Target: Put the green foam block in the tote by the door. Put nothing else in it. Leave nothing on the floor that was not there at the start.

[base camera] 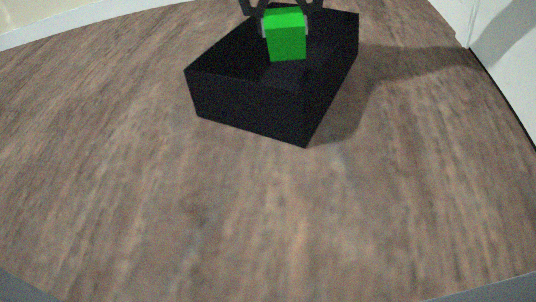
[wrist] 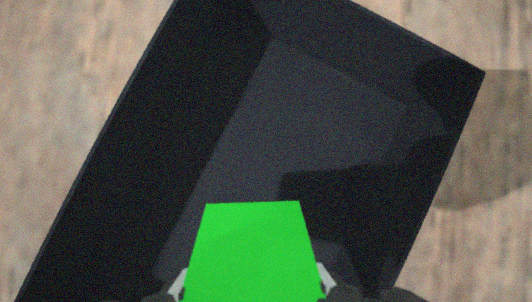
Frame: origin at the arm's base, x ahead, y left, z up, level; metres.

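Seen in the pictures: gripper, between the fingertips: [base camera: 285, 34] [wrist: 253, 284].
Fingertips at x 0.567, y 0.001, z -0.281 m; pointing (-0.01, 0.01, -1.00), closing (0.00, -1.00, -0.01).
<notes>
Offsets run from my fingertips to a thing's top centre. Level surfaces: height alone.
The green foam block {0.001 m ahead, 0.000 m left, 0.050 m up} [base camera: 286, 42] [wrist: 252, 250] is held upright between the two fingertips of my gripper [base camera: 285, 25] [wrist: 253, 284], which is shut on it. The black tote {0.035 m ahead, 0.004 m left, 0.015 m down} [base camera: 245, 102] [wrist: 107, 150] stands on the floor, open at the top. The block is over the tote's opening, its lower end at about rim height or a little inside; the exact depth cannot be told. The part of the tote's inner floor that shows in the wrist view holds no object. The tote's near part is hidden in the wrist view by the block and fingers.
The wood floor {0.116 m down} [base camera: 240, 215] [wrist: 55, 65] surrounds the tote. A white door or wall panel [base camera: 515, 65] stands at the right in the base view. A pale wall with a white baseboard [base camera: 75, 24] runs along the back left. Shadows fall right of the tote.
</notes>
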